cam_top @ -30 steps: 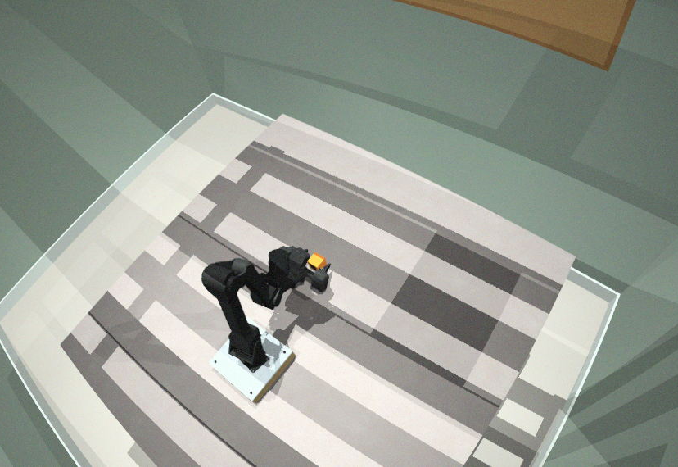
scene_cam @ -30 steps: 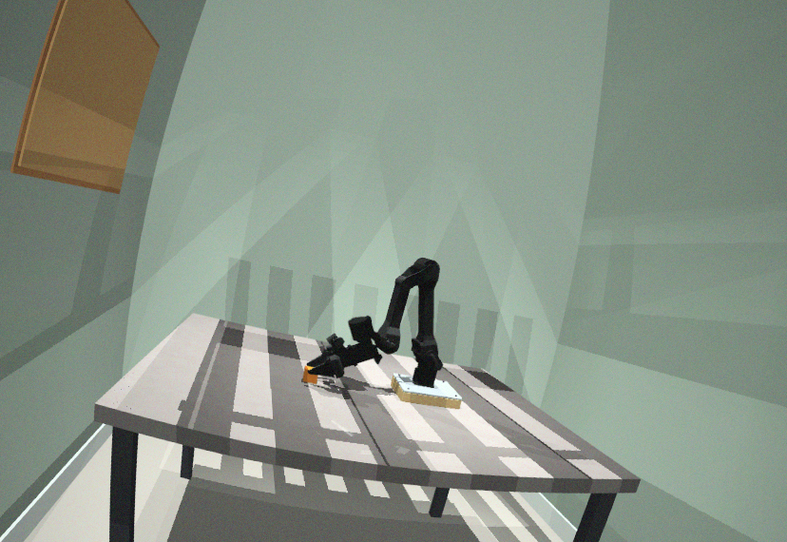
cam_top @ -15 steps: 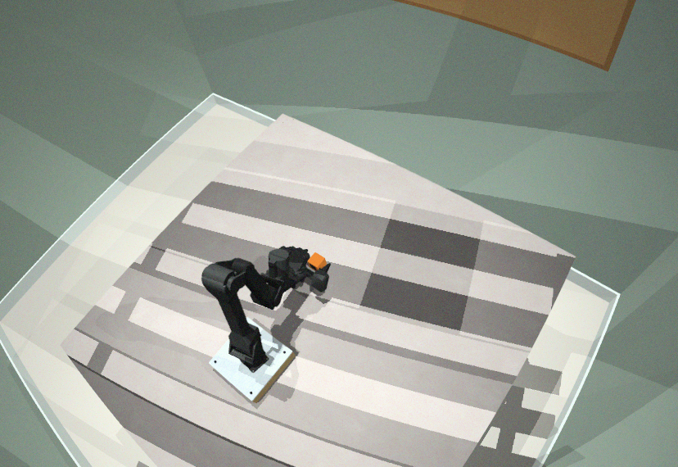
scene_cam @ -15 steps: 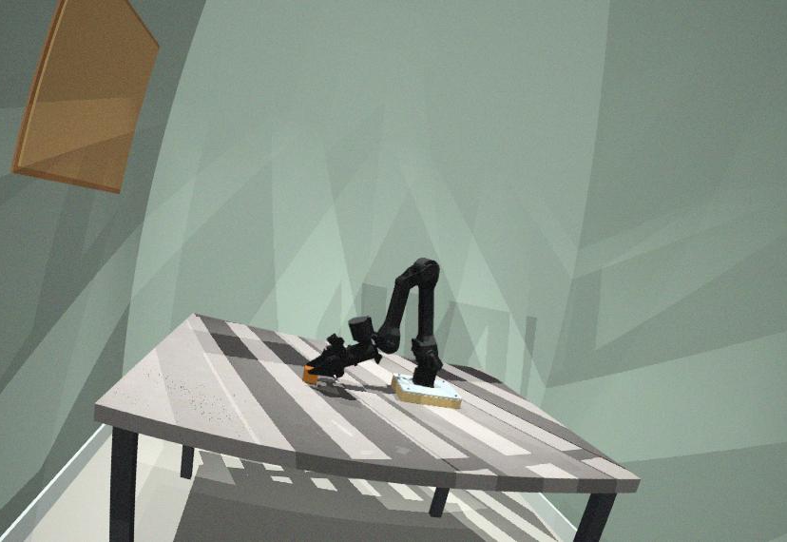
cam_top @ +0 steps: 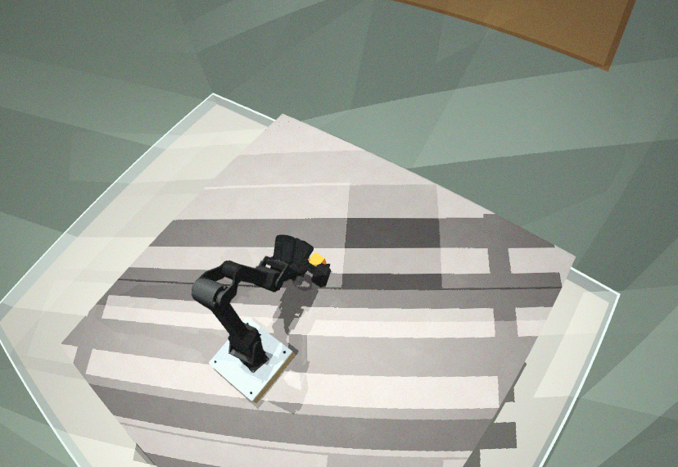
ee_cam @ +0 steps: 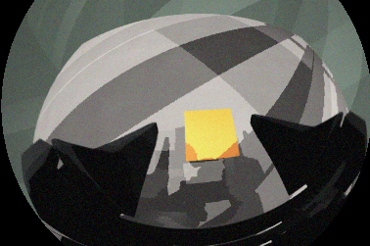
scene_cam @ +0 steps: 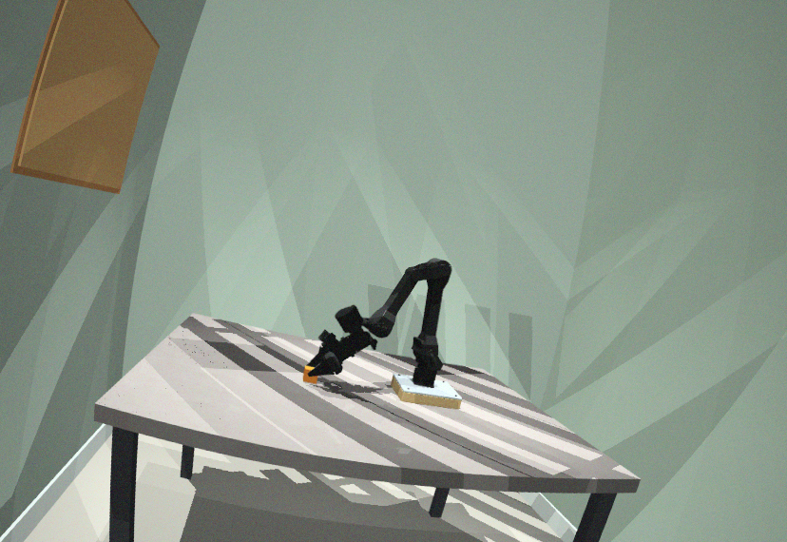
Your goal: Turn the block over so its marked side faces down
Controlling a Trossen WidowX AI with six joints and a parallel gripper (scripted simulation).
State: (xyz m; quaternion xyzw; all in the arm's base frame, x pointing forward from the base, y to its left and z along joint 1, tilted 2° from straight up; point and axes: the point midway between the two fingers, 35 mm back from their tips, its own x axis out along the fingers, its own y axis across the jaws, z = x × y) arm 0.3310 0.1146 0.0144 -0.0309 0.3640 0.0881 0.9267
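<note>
The block lies 2 cm behind my gripper tip, 1 cm to the right of it and 1 cm below it.
</note>
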